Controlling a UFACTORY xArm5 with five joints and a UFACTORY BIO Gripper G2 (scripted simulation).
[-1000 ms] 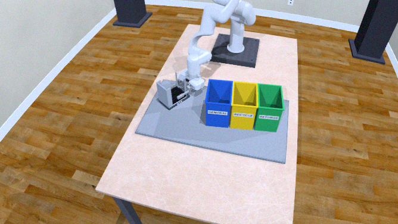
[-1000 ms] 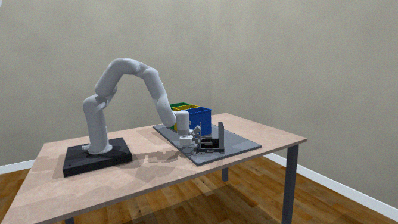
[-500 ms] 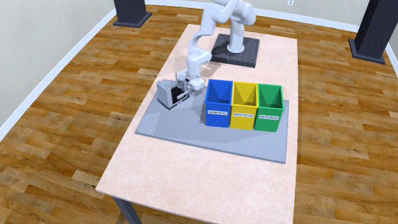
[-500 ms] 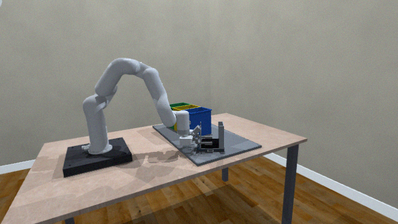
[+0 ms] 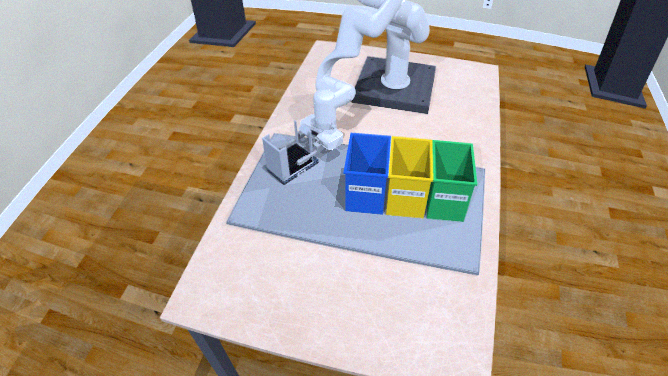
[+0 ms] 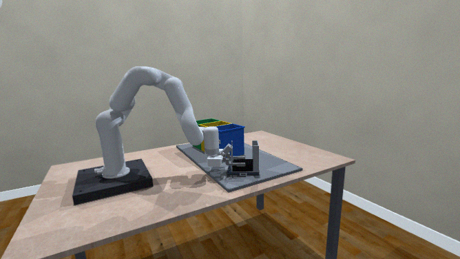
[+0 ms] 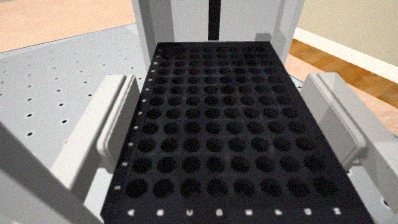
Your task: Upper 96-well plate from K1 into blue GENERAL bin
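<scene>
My hand is 270 mm to the right of the blue bin labelled general, 60 mm short of it and 30 mm below it. Also, from my hand: yellow recycle bin (400 mm to the left, 40 mm ahead, 30 mm above); then green bin (530 mm to the left, 30 mm above, 20 mm ahead).
</scene>
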